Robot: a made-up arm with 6 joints.
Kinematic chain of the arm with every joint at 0, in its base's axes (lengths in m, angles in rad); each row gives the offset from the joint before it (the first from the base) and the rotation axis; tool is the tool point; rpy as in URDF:
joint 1: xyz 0 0 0.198 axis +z
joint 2: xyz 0 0 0 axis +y
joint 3: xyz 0.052 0 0.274 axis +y
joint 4: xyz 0.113 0 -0.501 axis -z
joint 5: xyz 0 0 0 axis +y
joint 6: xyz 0.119 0 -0.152 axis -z
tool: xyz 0 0 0 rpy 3.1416 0 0
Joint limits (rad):
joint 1: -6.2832..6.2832
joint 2: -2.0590..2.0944
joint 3: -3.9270..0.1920
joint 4: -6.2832..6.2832
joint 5: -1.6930..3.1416
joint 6: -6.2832..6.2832
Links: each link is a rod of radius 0.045 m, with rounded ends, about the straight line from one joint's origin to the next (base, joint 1, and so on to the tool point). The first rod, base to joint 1, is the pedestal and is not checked.
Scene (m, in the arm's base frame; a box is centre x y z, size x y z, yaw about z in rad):
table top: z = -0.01
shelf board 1: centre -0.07 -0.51 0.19 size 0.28 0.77 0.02 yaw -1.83
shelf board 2: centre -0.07 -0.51 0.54 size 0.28 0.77 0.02 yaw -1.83
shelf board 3: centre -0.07 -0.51 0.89 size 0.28 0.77 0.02 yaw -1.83
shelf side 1: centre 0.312 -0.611 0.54 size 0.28 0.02 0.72 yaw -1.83
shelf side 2: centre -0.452 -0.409 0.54 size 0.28 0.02 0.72 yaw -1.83
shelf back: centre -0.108 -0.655 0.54 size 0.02 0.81 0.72 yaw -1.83
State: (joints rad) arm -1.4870 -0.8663 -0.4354 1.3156 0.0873 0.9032
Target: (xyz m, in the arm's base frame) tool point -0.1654 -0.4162 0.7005
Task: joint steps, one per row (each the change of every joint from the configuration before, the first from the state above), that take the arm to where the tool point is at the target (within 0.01 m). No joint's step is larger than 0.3 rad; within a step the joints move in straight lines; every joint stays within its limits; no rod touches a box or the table.
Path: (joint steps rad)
1: 0.1553 -0.1477 0.0444 0.1845 -0.2744 0.0000
2: 0.1553 -0.1476 0.0444 0.1844 -0.2744 0.0000
3: 0.1553 -0.1477 0.0445 0.1845 -0.2743 0.0000
4: 0.1553 -0.1477 0.0444 0.1844 -0.2744 0.0000
5: -0.1593 -0.0634 -0.0542 -0.1736 0.2533 0.0000
6: -0.1593 -0.0634 -0.0541 -0.1737 0.2533 0.0000
7: -0.1592 -0.0634 -0.0541 -0.1737 0.2533 0.0000
8: -0.1593 -0.0634 -0.0541 -0.1736 0.2533 0.0000
9: -0.0712 0.2784 -0.1459 -0.0404 0.0201 0.0000
10: -0.0713 0.2784 -0.1459 -0.0403 0.0201 0.0000
11: -0.0713 0.2784 -0.1459 -0.0403 0.0201 0.0000

